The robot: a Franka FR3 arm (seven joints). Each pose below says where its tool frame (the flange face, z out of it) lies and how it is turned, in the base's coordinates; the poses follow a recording.
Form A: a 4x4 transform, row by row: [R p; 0 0 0 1], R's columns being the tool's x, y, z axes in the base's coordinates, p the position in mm. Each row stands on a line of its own.
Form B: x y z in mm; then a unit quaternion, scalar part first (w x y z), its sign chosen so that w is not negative. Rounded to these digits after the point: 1 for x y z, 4 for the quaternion.
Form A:
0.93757, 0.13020, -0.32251, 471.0
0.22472, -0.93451, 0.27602, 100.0
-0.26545, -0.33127, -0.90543, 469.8
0, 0, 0, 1
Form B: 471.0, 100.0, 469.8, 0.1562, -0.9718, -0.0913, 0.1513
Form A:
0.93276, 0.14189, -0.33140, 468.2
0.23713, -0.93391, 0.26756, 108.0
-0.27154, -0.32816, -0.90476, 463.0
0, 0, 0, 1
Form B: 468.2, 108.0, 463.0, 0.1534, -0.9710, -0.0976, 0.1552
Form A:
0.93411, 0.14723, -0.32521, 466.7
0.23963, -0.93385, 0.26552, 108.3
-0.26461, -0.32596, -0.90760, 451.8
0, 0, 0, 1
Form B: 466.7, 108.3, 451.8, 0.1522, -0.9715, -0.0995, 0.1518
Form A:
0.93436, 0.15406, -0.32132, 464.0
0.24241, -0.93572, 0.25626, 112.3
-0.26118, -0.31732, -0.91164, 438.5
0, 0, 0, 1
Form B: 464.0, 112.3, 438.5, 0.1475, -0.9723, -0.1019, 0.1498
